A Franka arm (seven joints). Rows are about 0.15 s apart.
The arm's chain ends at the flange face. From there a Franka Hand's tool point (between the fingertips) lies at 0.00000 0.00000 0.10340 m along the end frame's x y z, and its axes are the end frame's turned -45 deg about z.
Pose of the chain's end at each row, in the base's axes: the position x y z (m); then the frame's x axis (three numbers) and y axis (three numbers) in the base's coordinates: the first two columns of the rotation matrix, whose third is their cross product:
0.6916 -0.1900 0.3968 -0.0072 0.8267 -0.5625 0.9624 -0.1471 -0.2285
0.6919 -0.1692 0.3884 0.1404 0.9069 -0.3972 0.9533 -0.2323 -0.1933
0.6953 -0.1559 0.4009 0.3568 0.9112 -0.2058 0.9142 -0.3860 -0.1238
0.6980 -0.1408 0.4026 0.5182 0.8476 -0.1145 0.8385 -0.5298 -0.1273
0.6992 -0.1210 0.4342 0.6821 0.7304 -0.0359 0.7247 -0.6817 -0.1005
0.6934 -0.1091 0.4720 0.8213 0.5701 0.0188 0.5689 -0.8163 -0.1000
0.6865 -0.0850 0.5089 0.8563 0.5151 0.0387 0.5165 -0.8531 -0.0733
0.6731 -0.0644 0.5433 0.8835 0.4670 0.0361 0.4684 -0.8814 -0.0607
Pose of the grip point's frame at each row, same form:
0.6635 -0.2461 0.3146 -0.6856 0.6886 -0.2362 0.6754 0.4805 -0.5593
0.6642 -0.2055 0.2956 -0.5748 0.8055 -0.1442 0.7734 0.4770 -0.4175
0.6754 -0.1708 0.3005 -0.3941 0.9173 -0.0580 0.8987 0.3714 -0.2331
0.6806 -0.1439 0.3007 -0.2265 0.9740 0.0091 0.9593 0.2247 -0.1710
0.6891 -0.1166 0.3314 -0.0301 0.9985 0.0457 0.9948 0.0344 -0.0964
0.6891 -0.0995 0.3691 0.1785 0.9803 0.0840 0.9830 -0.1741 -0.0574
0.6860 -0.0764 0.4059 0.2403 0.9675 0.0792 0.9707 -0.2390 -0.0245
0.6735 -0.0571 0.4402 0.2935 0.9535 0.0684 0.9559 -0.2930 -0.0174

